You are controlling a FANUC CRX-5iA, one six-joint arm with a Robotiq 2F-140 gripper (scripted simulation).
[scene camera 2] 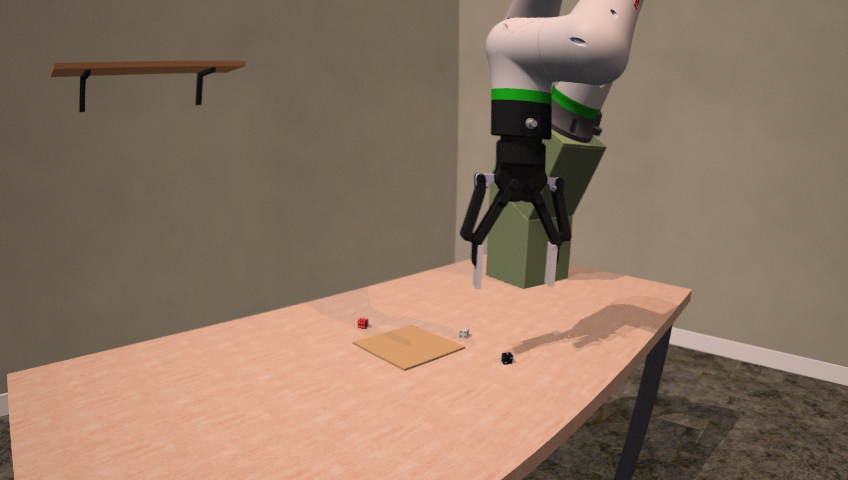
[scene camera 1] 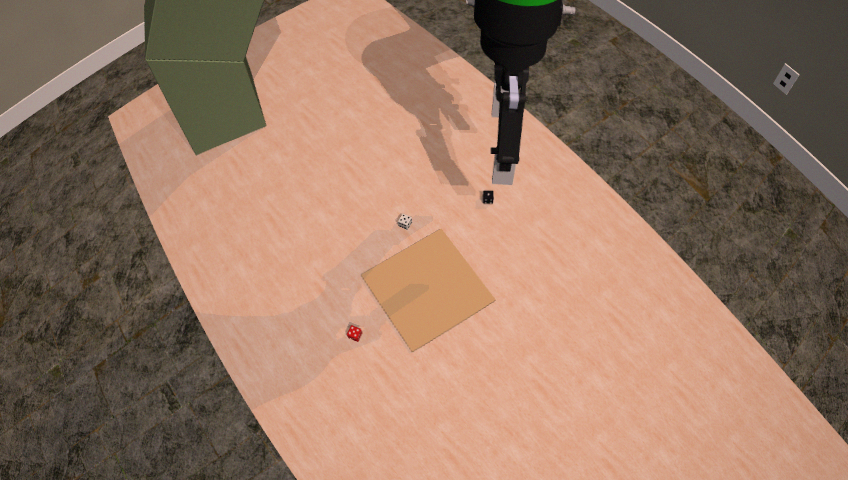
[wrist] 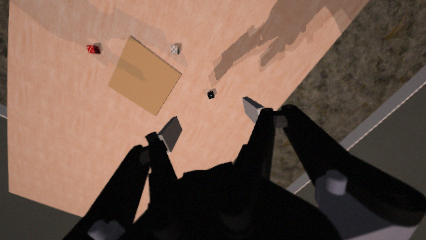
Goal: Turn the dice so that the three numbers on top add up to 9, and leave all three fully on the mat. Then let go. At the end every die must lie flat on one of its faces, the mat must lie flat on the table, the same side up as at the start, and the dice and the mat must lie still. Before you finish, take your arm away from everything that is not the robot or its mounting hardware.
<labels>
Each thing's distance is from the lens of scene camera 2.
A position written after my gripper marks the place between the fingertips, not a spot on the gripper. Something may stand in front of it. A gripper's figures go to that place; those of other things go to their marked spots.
my gripper (scene camera 2: 514, 285): 81 cm
tan square mat (scene camera 2: 408, 347): 90 cm
</labels>
